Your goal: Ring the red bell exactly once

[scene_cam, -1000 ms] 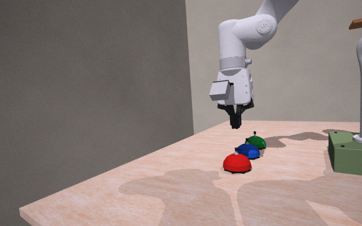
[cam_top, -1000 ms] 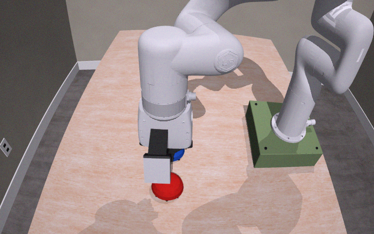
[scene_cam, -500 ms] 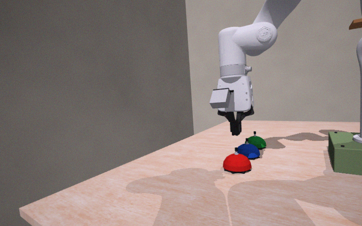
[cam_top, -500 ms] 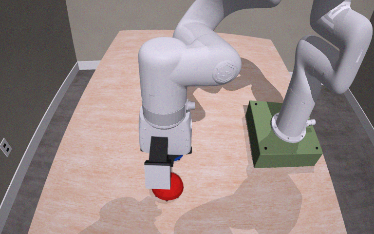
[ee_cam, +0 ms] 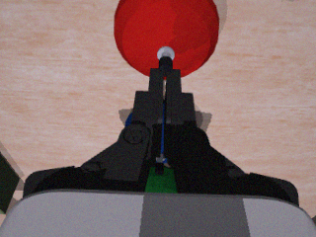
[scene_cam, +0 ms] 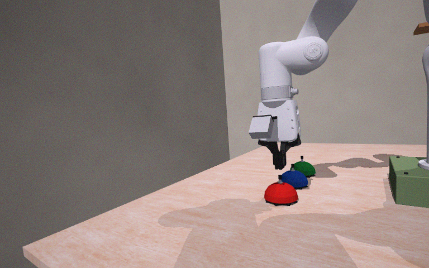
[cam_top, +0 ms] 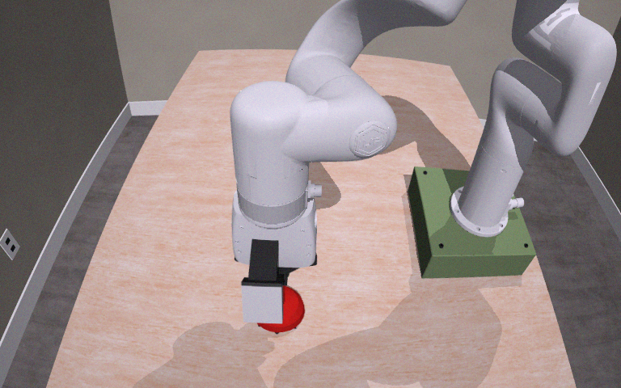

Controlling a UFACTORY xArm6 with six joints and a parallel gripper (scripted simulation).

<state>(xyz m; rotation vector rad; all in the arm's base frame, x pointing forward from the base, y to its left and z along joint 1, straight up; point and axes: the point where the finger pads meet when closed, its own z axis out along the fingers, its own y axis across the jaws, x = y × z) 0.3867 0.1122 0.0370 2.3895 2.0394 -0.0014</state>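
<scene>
My hand is 6 cm above the red bell. Also, from my hand: blue bell (12 cm to the right, 6 cm below, 2 cm behind); green bell (25 cm to the right, 6 cm below, 4 cm behind).
</scene>
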